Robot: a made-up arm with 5 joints.
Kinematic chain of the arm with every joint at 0, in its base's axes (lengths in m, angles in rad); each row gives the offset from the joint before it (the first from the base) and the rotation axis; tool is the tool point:
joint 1: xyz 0 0 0.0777 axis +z
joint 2: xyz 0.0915 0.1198 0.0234 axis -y
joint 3: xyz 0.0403 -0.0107 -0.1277 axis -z
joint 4: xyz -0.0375 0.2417 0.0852 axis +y
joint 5: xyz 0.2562 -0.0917 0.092 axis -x
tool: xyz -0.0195 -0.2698 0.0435
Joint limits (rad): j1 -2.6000..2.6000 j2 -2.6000..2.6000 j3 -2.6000..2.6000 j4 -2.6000..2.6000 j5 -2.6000..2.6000
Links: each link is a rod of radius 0.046 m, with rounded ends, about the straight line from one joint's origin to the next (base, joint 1, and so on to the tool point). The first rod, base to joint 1, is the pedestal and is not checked.
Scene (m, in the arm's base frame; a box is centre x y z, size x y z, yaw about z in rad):
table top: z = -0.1
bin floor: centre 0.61 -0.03 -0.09 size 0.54 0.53 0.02 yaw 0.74
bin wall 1: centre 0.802 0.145 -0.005 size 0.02 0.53 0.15 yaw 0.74
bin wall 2: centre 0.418 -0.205 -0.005 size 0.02 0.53 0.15 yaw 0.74
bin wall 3: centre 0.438 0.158 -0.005 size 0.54 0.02 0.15 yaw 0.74
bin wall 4: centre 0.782 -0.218 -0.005 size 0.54 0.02 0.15 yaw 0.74
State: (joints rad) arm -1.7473 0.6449 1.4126 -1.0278 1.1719
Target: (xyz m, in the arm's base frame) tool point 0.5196 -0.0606 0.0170
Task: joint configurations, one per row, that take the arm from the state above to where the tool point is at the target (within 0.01 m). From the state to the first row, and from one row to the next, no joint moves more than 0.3 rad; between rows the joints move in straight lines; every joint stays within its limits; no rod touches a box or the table.
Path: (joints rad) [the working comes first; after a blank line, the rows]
Joints at the target: -1.8195 1.0073 0.9254 -1.8387 1.1848
Straight joint move there: clear.

1: -1.7714 0.7657 1.2502 -1.2981 1.1762
2: -1.7954 0.8865 1.0878 -1.5684 1.1805
3: -1.8195 1.0073 0.9254 -1.8387 1.1848

